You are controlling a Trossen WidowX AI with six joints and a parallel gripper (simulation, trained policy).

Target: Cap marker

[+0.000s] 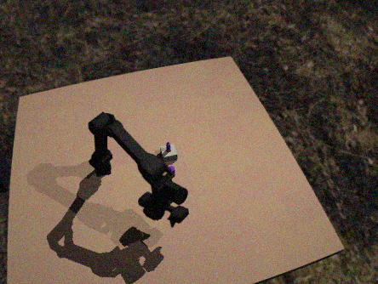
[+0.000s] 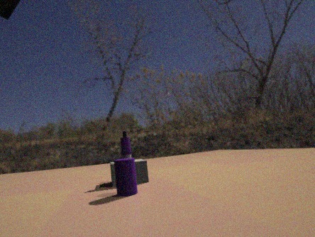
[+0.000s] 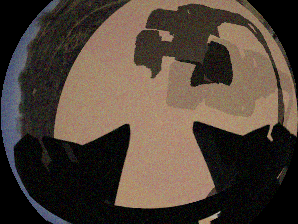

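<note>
Right now my gripper tip is 8 cm short of the purple cap, 25 cm to the right of it and 4 cm above it. From my gripper tip the other things lie so: pale holder block: 10 cm ahead, 35 cm to the left, 5 cm below.
</note>
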